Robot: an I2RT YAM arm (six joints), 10 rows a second.
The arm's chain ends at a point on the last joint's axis. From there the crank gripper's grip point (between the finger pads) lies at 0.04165 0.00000 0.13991 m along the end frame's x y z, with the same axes.
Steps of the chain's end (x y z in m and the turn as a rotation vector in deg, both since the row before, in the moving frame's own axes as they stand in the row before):
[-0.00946 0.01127 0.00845 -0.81 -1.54 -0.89]
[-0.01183 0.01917 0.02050 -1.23 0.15 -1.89]
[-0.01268 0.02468 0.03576 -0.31 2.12 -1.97]
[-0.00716 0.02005 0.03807 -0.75 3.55 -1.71]
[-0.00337 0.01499 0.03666 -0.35 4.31 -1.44]
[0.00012 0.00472 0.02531 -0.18 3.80 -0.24]
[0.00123 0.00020 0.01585 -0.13 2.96 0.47]
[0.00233 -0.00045 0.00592 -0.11 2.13 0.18]
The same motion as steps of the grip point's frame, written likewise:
[-0.01322 0.01264 0.00951 -0.81 -1.54 -0.89]
[-0.01144 0.02079 0.02037 -1.23 0.15 -1.89]
[-0.00755 0.02391 0.03413 -0.31 2.12 -1.97]
[0.00143 0.02049 0.03522 -0.75 3.55 -1.71]
[0.00702 0.01466 0.03314 -0.35 4.31 -1.44]
[0.00930 0.00496 0.02224 -0.18 3.80 -0.24]
[0.00840 0.00089 0.01351 -0.13 2.96 0.47]
[0.00750 -0.00004 0.00427 -0.11 2.13 0.18]

